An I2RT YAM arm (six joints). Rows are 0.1 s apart.
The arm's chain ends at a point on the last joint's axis. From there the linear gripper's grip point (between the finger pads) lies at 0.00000 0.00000 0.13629 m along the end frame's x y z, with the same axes.
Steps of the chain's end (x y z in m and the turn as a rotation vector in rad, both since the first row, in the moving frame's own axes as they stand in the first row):
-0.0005 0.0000 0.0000 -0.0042 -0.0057 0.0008
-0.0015 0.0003 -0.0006 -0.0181 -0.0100 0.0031
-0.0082 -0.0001 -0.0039 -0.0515 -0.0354 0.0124
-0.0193 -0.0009 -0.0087 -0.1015 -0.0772 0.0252
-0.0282 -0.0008 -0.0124 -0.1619 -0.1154 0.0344
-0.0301 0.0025 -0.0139 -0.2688 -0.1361 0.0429
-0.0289 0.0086 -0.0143 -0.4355 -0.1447 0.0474
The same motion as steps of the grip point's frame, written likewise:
-0.0013 0.0006 0.0000 -0.0042 -0.0057 0.0008
-0.0029 0.0028 -0.0006 -0.0181 -0.0100 0.0031
-0.0131 0.0069 -0.0042 -0.0515 -0.0354 0.0124
-0.0300 0.0128 -0.0098 -0.1015 -0.0772 0.0252
-0.0442 0.0208 -0.0151 -0.1619 -0.1154 0.0344
-0.0491 0.0382 -0.0200 -0.2688 -0.1361 0.0429
-0.0493 0.0654 -0.0284 -0.4355 -0.1447 0.0474

